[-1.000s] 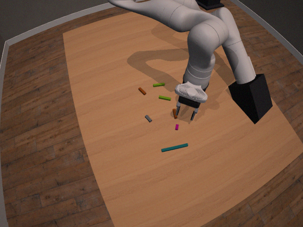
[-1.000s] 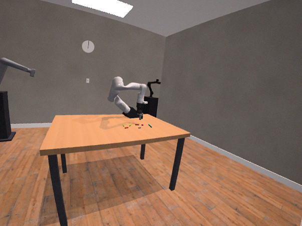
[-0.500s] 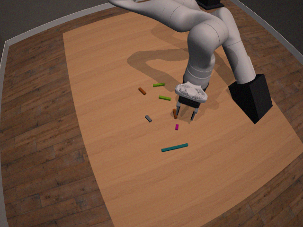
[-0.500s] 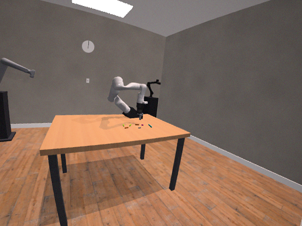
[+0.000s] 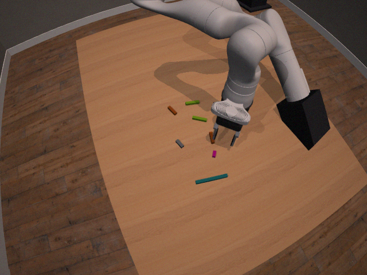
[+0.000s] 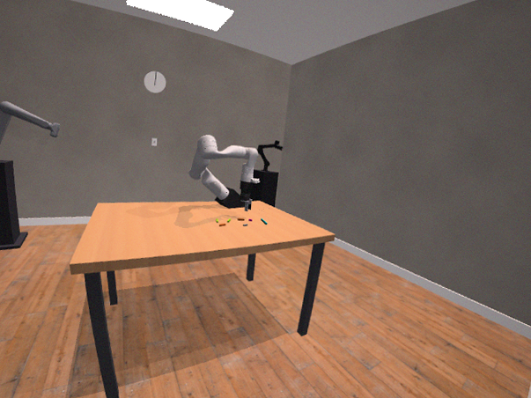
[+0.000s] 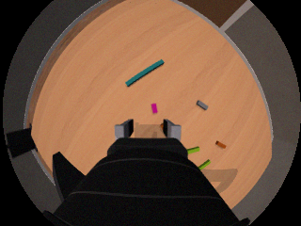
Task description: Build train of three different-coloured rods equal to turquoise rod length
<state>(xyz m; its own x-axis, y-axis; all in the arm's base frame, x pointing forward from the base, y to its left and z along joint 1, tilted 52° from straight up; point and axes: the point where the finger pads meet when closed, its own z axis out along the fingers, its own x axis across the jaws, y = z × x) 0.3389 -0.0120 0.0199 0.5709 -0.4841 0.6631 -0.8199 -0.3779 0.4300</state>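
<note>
My gripper is now 7 cm above the magenta rod, 3 cm short of it and 1 cm to the right of it. From my hand the other things lie so: turquoise rod: 8 cm ahead, 7 cm to the left, 7 cm below; then grey rod: 10 cm ahead, 8 cm to the right, 7 cm below.
</note>
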